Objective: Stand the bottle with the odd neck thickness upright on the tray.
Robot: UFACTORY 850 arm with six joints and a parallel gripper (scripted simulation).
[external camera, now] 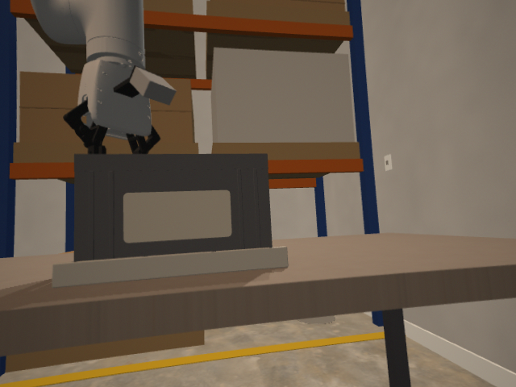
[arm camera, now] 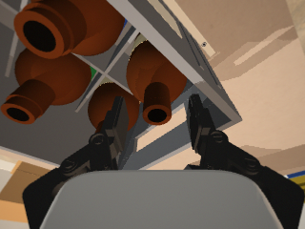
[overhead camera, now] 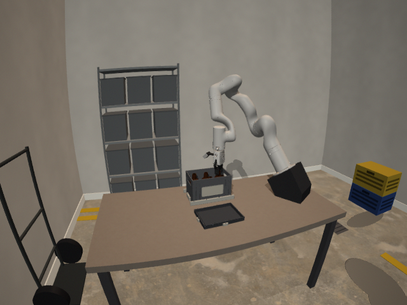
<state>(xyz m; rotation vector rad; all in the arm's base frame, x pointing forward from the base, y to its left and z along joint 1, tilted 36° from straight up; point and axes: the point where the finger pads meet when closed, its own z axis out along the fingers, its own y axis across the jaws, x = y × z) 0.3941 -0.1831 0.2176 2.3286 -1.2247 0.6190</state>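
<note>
Now: the bottle 8 cm below my hand. The rest, counted from my hand: black tray 29 cm to the left, 19 cm ahead, 16 cm below; dark grey crate 10 cm ahead, 8 cm below, 2 cm to the left.
</note>
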